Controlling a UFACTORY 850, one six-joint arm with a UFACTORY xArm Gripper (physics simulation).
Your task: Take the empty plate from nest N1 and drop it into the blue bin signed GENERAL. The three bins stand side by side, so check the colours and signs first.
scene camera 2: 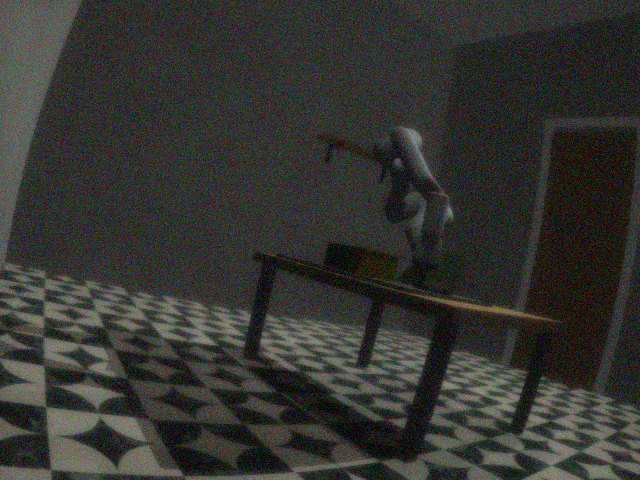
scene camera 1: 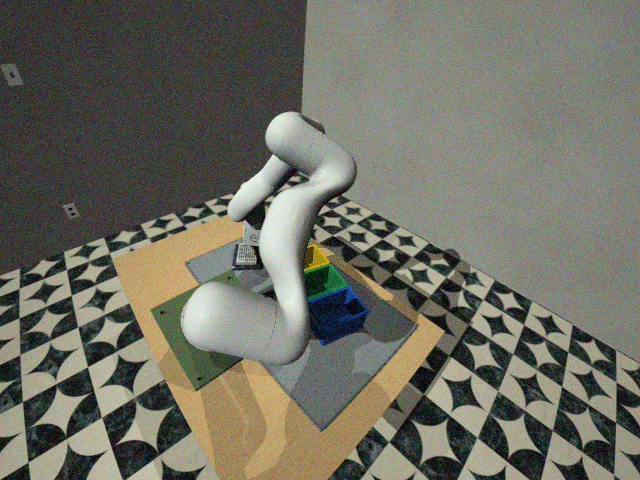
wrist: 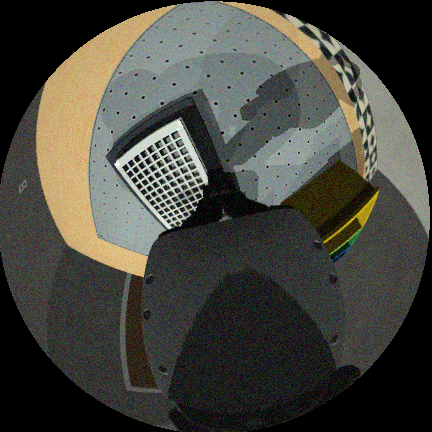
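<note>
A white gridded plate (scene camera 1: 247, 253) (wrist: 157, 172) sits in a black nest (wrist: 210, 125). No label shows on the nest, so I cannot tell whether it is N1. My gripper (wrist: 216, 182) is shut and empty, and shows over the near right part of the nest in the wrist view; its height above it is unclear. In scene camera 1 the arm hides the fingertips. The blue bin (scene camera 1: 343, 329) (wrist: 342, 254) stands at the near end of the row in scene camera 1, beside the green bin (scene camera 1: 333, 283). Its sign cannot be read.
The yellow bin (scene camera 1: 316, 256) (wrist: 369, 209) (scene camera 2: 378, 264) stands at the other end of the row, right of the gripper in the wrist view. The bins and nest stand on a grey perforated board (scene camera 1: 323, 408) (wrist: 165, 75). A green plate (scene camera 1: 173, 320) lies under the arm's base on the wooden table (scene camera 1: 129, 268).
</note>
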